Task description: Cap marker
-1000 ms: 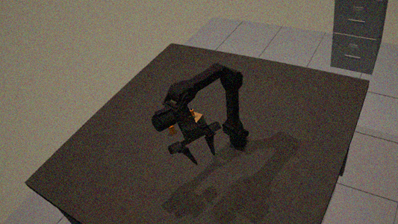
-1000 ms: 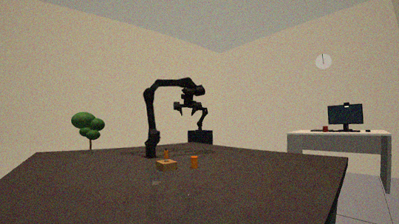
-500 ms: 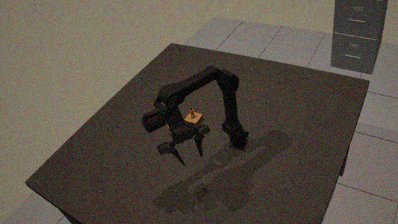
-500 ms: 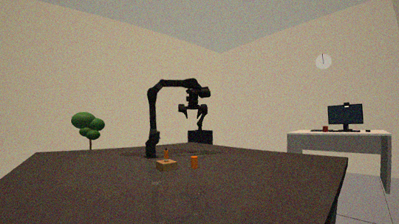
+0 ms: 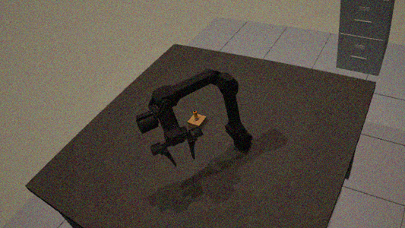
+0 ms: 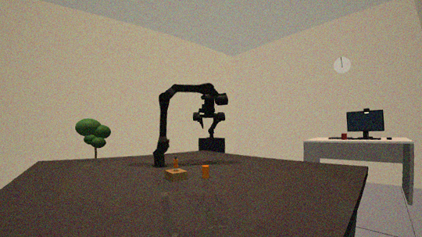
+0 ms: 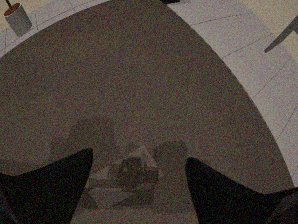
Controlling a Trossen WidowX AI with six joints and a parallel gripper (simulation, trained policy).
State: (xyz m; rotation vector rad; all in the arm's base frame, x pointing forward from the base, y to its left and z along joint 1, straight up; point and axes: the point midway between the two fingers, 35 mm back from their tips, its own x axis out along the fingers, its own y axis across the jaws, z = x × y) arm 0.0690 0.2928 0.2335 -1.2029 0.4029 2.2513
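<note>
Right now my gripper tip is 280 mm short of the orange cap, 250 mm to the left of it and 180 mm above it. From my gripper tip the other things lie so: orange marker (350 mm to the right, 210 mm ahead, 140 mm below); tan holder block (350 mm to the right, 210 mm ahead, 190 mm below).
</note>
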